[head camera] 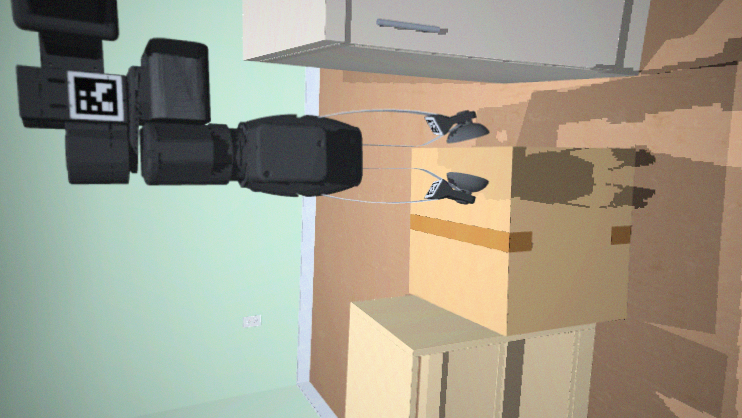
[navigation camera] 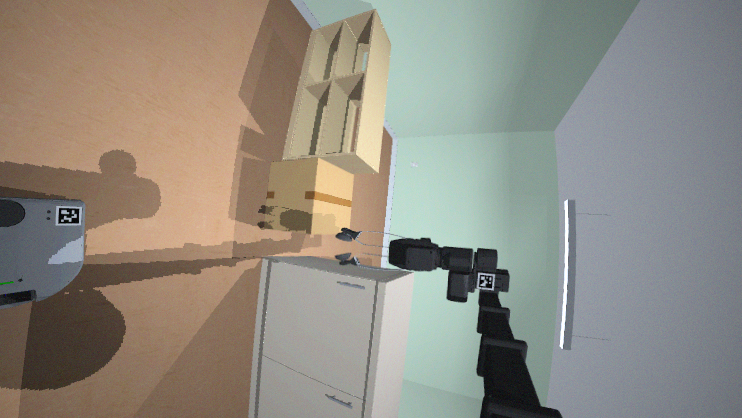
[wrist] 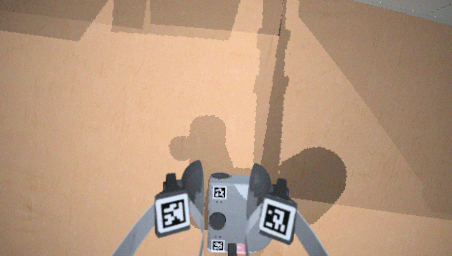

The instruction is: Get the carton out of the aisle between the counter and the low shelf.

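Pixels of known places: gripper, fingertip midpoint: (head camera: 484,157) (navigation camera: 336,245); robot's base at its link origin: (navigation camera: 6,211).
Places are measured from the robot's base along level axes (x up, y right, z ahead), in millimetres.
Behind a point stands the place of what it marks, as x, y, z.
Observation:
The carton (head camera: 565,280) {222, 1095, 250} (navigation camera: 290,179) {202, 1096, 244}, a large tan box with brown tape, stands upright on the floor, close against the end of the low shelf (head camera: 373,363) {610, 1414, 496} (navigation camera: 379,103) {610, 1520, 880}. Bare floor shows between its other side and the pale grey counter (head camera: 493,36) {517, 1011, -310} (navigation camera: 316,321) {536, 980, -539}. My gripper (head camera: 467,157) {961, 474, -23} (navigation camera: 343,246) {961, 474, -23} (wrist: 225,180) {961, 474, -23} is open, its fingers pointing down. In the head view the fingertips overlap the carton's top at its counter-side edge; how far off they are is unclear. The gripper's shadow falls on the carton. The carton does not show in the wrist view.
My extended arm (navigation camera: 508,358) {1301, 270, -87} reaches over beside the counter in the navigation view. My base (navigation camera: 41,244) {159, 72, -88} (wrist: 235,200) stands on the floor in front of the aisle. A green wall (head camera: 155,259) {962, 3491, 416} (navigation camera: 477,197) {1367, 3482, 350} with a white skirting board is behind the carton.

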